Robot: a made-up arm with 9 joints. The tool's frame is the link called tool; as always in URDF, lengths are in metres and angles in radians. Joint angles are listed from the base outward. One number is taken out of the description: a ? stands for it. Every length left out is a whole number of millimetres.
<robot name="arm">
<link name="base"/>
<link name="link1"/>
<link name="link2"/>
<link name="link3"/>
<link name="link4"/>
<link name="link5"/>
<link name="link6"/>
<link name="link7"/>
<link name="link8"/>
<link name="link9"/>
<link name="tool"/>
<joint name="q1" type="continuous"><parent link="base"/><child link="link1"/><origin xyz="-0.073 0.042 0.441" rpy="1.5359 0.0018 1.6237"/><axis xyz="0 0 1"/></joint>
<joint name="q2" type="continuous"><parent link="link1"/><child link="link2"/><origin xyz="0.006 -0.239 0" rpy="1.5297 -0.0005 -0.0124"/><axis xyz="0 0 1"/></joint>
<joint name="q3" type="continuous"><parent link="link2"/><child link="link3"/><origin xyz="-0.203 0.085 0" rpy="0.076 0.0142 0.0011"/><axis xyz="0 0 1"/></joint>
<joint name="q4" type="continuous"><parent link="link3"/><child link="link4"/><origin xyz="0.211 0.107 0" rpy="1.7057 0.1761 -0.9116"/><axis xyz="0 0 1"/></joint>
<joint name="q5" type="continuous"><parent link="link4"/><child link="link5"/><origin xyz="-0.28 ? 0" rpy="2.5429 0.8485 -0.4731"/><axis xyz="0 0 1"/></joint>
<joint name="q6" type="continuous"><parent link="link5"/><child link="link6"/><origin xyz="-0.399 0.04 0" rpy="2.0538 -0.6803 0.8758"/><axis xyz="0 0 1"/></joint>
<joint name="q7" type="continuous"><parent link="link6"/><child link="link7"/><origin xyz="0.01 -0.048 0" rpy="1.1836 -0.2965 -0.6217"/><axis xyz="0 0 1"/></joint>
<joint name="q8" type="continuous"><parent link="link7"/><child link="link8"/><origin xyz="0.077 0.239 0" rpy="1.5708 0 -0.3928"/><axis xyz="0 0 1"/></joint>
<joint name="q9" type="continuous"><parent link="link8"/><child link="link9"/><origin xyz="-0.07 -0.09 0" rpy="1.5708 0 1.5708"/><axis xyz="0 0 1"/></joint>
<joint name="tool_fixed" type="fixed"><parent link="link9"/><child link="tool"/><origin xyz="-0.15 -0.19 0" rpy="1.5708 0 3.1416"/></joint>
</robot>
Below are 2 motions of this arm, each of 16 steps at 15 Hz.
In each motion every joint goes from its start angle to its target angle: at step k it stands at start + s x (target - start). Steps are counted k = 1, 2, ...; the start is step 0. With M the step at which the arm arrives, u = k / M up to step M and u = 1 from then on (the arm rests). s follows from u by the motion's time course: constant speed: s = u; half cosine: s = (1 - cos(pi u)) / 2; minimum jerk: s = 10 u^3 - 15 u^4 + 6 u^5.
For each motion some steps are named. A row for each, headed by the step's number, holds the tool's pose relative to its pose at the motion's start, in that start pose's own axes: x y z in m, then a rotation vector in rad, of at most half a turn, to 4 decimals.
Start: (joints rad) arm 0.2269 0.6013 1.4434 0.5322 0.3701 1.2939 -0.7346 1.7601 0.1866
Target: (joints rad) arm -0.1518 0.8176 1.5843 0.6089 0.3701 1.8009 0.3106 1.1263 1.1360
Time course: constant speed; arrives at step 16
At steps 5, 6, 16:
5: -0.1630 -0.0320 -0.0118 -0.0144 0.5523 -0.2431
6: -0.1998 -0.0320 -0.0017 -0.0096 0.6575 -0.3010
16: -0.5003 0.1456 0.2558 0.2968 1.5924 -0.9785

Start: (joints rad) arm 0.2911 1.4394 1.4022 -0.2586 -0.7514 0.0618 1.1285 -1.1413 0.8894
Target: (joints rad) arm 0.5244 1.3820 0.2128 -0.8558 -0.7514 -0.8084 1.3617 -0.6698 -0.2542
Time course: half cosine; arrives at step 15
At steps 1, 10, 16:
1: 0.0042 0.0083 0.0022 -0.0157 -0.0157 0.0170
10: -0.0317 0.5998 -0.2399 -0.6149 -0.6937 1.3910
16: -0.1156 0.6286 -0.4656 -0.5764 -0.6477 1.8675

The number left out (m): -0.068
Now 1 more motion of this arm.
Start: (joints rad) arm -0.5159 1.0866 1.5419 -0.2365 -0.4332 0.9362 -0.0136 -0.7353 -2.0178
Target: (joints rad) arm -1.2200 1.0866 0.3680 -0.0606 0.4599 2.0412 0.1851 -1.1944 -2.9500
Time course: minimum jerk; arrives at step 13
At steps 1, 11, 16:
1: -0.0007 0.0016 0.0022 0.0011 -0.0013 0.0049
11: 0.0106 0.0854 0.8693 1.0838 -1.3691 0.6790
16: 0.0110 0.0662 0.8947 1.1201 -1.4418 0.6644

